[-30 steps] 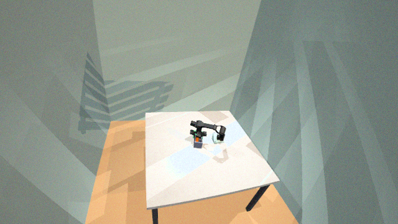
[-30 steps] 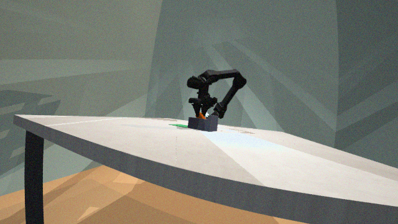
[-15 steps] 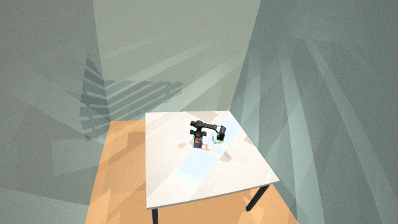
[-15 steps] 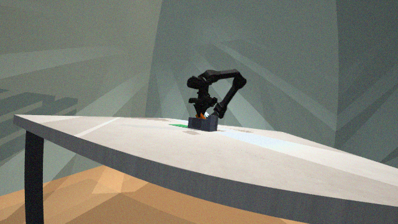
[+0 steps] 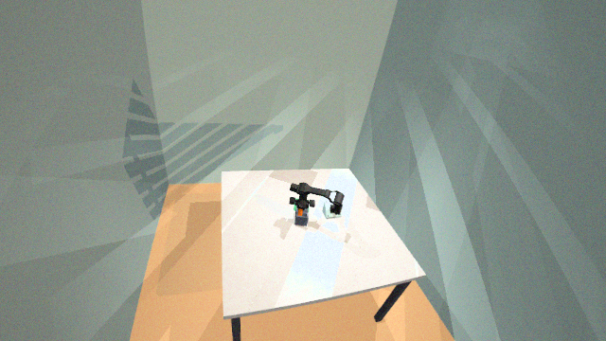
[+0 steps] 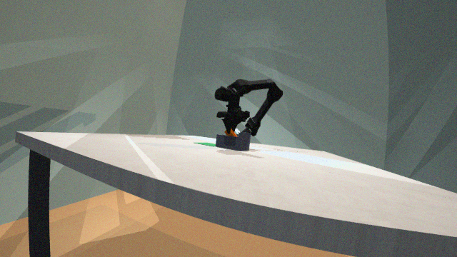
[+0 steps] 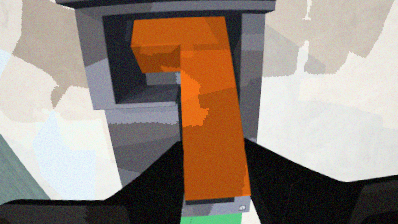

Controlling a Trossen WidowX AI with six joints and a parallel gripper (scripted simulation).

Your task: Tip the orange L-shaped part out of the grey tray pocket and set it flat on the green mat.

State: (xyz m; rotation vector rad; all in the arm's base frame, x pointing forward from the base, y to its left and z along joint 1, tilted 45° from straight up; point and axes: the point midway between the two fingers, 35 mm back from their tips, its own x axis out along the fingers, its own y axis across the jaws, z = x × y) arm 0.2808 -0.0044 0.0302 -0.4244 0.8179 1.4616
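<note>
Now: gripper tip 140 mm to the left of the green mat, 90 mm above it and 50 mm past it. Also, from my gripper tip: orange L-shaped part: 40 mm to the left, 30 mm below, 10 mm behind.
</note>
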